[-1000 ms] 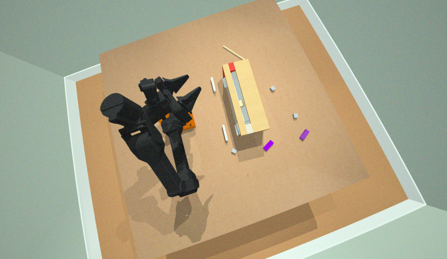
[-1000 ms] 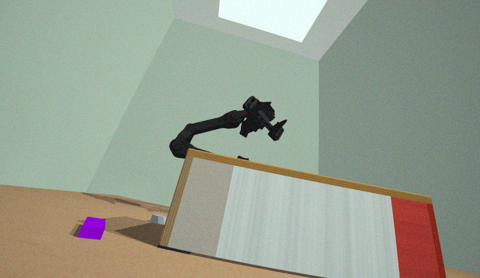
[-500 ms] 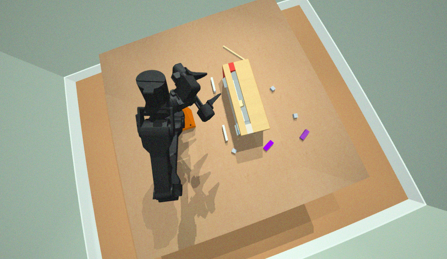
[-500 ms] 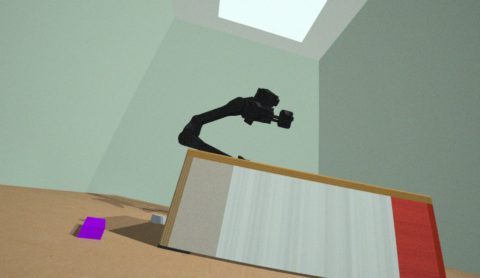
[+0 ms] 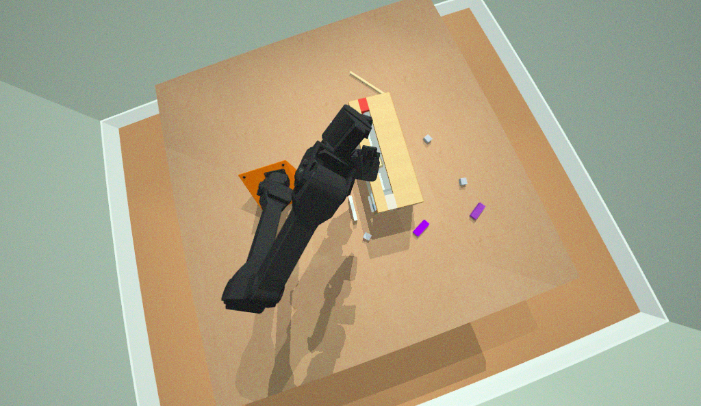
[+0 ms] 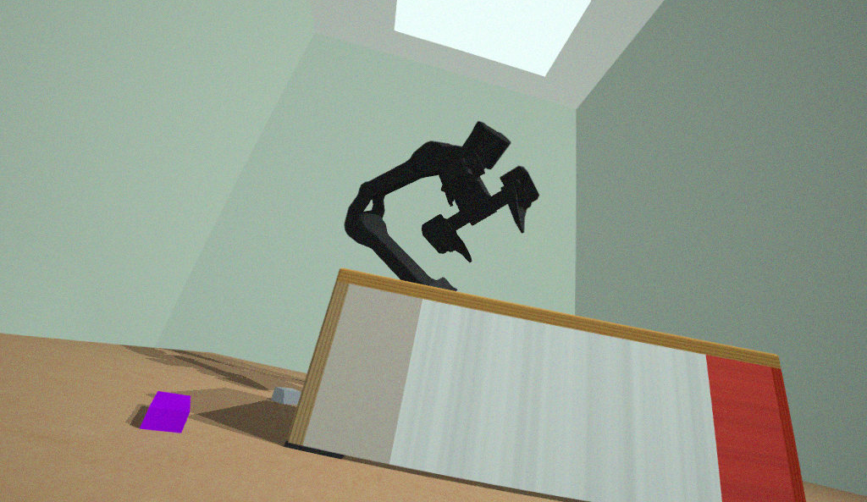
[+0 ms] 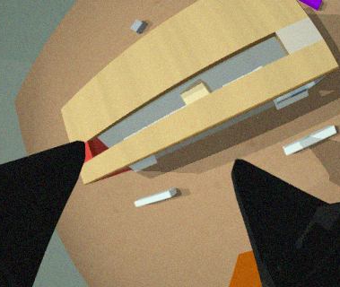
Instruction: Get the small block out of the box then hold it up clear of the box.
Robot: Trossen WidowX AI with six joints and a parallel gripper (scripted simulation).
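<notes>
Right now the small tan block is 16 cm below my gripper tip, 6 cm ahead of it and 1 cm to the left of it. From my gripper tip the other things lie so: thin wooden stick: 36 cm to the left, 24 cm below, 12 cm ahead; long wooden box: 18 cm below, 5 cm ahead, 3 cm to the left.
</notes>
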